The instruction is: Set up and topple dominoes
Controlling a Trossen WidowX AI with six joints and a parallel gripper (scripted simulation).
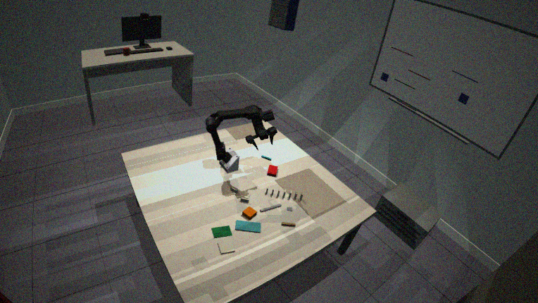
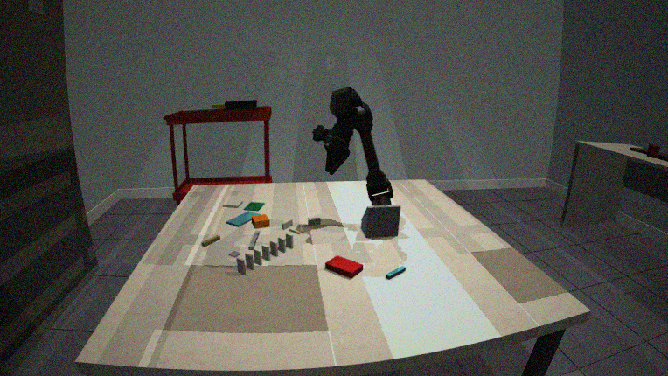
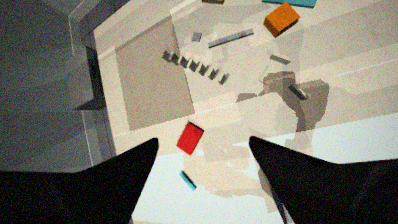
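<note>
The orange block is 25 cm below my gripper tip, 23 cm to the right of it and 22 cm ahead of it. Also, from my gripper tip: long grey bar: 26 cm below, 24 cm ahead, 9 cm to the right; teal bar: 25 cm below, 19 cm to the left, 17 cm behind; red block: 25 cm below, 13 cm to the left, 3 cm behind.
</note>
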